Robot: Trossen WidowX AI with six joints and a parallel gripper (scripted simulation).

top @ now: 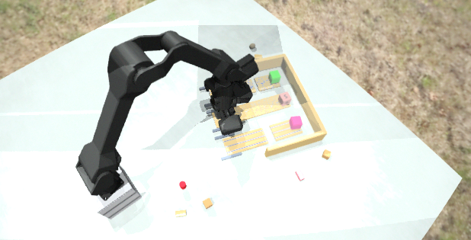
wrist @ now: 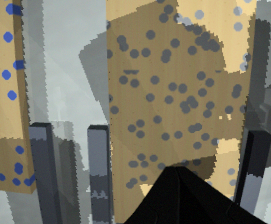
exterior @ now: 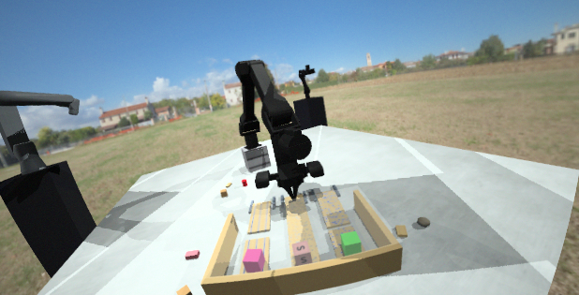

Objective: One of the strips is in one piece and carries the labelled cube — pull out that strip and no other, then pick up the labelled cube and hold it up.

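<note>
Now: the pink labelled cube 180 mm ahead of my gripper tip, 120 mm to the right of it and 20 mm above it. From my gripper tip the other things lie so: red cylinder (240 mm behind, 60 mm to the right, 10 mm above); pink block (290 mm to the right); pebble (310 mm ahead, 110 mm to the left).
</note>
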